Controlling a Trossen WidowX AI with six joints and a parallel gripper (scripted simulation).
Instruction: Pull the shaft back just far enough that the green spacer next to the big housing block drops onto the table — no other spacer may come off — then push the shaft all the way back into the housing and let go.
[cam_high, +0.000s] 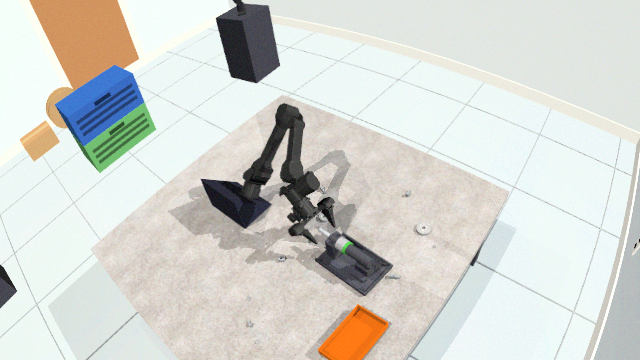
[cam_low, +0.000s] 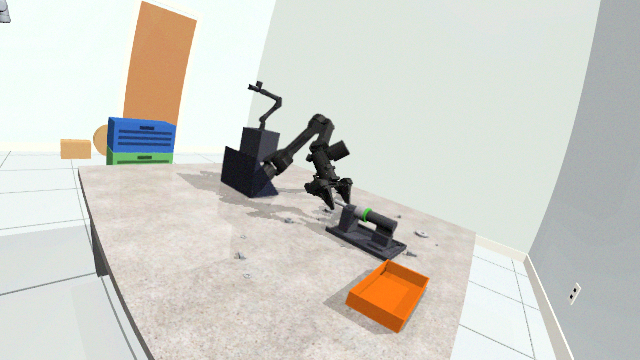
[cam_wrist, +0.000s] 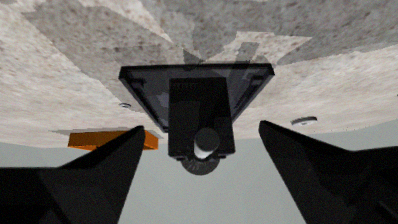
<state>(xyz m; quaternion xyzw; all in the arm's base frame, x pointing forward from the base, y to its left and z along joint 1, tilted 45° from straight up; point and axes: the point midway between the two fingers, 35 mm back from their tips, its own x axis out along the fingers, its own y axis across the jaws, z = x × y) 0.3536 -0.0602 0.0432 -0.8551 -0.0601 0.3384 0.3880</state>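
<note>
The shaft lies 7 cm ahead of my gripper tip, 1 cm to the right of it and 1 cm above it. Also, from my gripper tip: green spacer (10 cm ahead, 2 cm to the right, 1 cm above); orange tray (28 cm ahead, 27 cm to the right, 6 cm below).
</note>
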